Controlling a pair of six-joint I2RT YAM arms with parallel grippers.
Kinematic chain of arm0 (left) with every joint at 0, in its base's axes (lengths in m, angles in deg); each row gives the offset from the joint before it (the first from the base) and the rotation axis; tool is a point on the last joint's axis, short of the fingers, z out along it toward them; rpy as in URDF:
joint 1: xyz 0 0 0.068 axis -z
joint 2: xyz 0.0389 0.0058 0.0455 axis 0.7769 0.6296 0
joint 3: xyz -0.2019 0.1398 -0.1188 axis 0.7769 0.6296 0
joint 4: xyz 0.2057 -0.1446 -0.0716 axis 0.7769 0.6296 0
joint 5: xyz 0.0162 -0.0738 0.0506 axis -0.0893 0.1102 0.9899
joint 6: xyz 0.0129 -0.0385 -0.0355 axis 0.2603 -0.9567 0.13
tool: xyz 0 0 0 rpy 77.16 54.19 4.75
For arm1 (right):
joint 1: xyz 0 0 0.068 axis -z
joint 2: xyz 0.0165 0.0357 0.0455 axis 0.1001 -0.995 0
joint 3: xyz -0.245 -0.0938 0.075 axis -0.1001 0.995 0
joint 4: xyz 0.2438 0.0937 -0.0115 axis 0.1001 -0.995 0
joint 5: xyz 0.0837 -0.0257 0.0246 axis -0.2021 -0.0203 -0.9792
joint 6: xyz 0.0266 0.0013 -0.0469 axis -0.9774 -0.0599 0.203
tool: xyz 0 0 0 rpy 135.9 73.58 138.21
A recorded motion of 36 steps. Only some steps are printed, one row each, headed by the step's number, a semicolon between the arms.
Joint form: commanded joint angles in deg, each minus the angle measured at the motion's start. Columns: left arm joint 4, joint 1, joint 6, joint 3, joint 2, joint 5; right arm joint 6, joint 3, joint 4, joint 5, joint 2, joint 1.
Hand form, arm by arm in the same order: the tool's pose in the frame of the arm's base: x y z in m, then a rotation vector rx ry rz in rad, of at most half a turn. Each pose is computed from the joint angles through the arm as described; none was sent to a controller.
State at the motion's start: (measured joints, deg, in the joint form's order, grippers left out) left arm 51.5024 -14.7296 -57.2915 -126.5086 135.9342 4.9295; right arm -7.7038 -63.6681 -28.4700 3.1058 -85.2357 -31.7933
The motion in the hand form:
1: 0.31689 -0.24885 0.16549 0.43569 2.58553 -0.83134; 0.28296 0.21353 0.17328 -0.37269 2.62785 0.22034
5: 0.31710 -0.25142 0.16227 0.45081 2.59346 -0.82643; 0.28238 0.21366 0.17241 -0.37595 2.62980 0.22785
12: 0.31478 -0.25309 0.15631 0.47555 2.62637 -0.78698; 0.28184 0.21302 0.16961 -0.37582 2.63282 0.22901
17: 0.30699 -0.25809 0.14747 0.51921 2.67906 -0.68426; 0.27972 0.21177 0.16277 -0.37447 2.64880 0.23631
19: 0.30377 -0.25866 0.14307 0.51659 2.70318 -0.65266; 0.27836 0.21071 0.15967 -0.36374 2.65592 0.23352
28: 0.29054 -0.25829 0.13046 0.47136 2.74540 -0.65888; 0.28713 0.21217 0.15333 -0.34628 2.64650 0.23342
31: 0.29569 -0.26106 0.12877 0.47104 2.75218 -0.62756; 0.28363 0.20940 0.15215 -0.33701 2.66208 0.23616
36: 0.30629 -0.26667 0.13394 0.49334 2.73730 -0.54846; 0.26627 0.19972 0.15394 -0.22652 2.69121 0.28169
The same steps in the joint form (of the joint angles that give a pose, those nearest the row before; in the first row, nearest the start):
1: -0.37 0.21 1.51 -0.79 0.87 -0.62; -0.36 0.29 0.20 -0.11 0.39 -0.03
5: -0.09 0.49 1.94 -1.23 1.64 -0.64; -0.36 0.51 0.41 -0.47 0.39 -0.07
12: 1.78 0.95 3.01 -1.61 2.49 0.25; -0.38 1.02 0.91 -0.59 0.27 -0.03
17: 5.19 2.47 4.51 -2.05 3.55 3.54; -0.70 2.15 1.69 -1.21 -0.08 -0.02
19: 6.03 2.91 4.25 -1.79 3.88 4.57; -1.20 2.79 2.04 -1.12 -0.13 -0.02
28: 4.04 4.11 1.08 1.71 3.55 4.68; -1.17 1.93 3.88 -0.99 -2.21 0.64
31: 5.21 4.02 1.45 -0.12 4.95 5.69; -1.71 2.83 3.48 -1.35 -1.62 0.69
36: 8.19 3.92 3.35 -4.28 6.67 8.67; -7.10 7.30 3.59 -2.21 2.43 0.32

